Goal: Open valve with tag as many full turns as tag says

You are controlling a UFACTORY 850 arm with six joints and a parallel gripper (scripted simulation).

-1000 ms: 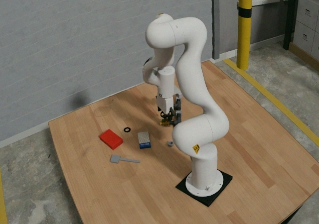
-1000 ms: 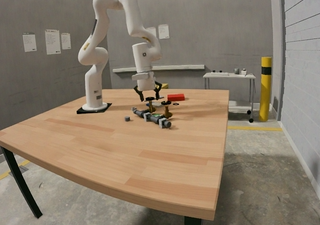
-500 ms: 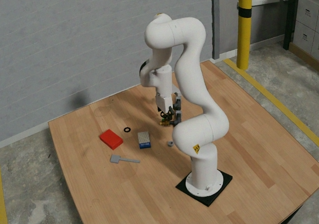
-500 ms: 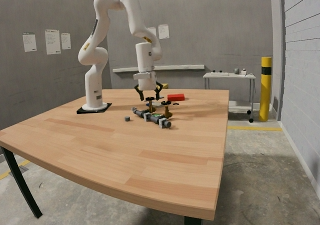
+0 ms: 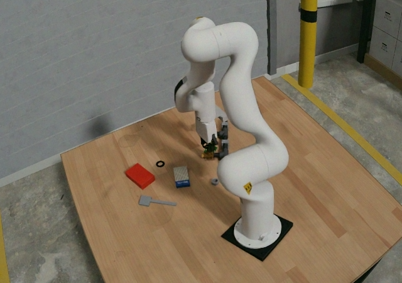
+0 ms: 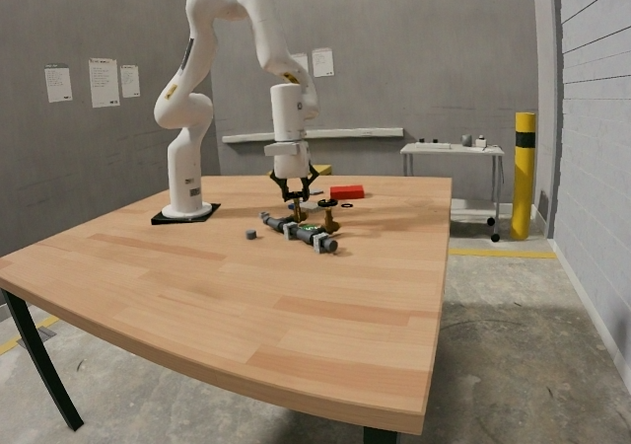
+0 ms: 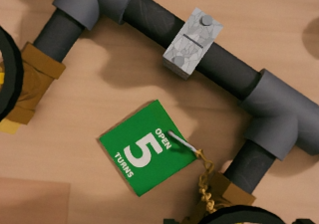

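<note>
Right now my hand is 9 cm above the green tag, 5 cm short of it and 3 cm to the left of it. From my hand the other things lie so: red block (33 cm to the left, 8 cm below); then grey paddle-shaped tool (30 cm to the left, 16 cm behind, 9 cm below); then blue-and-grey box (15 cm to the left, 8 cm below, 7 cm behind).
</note>
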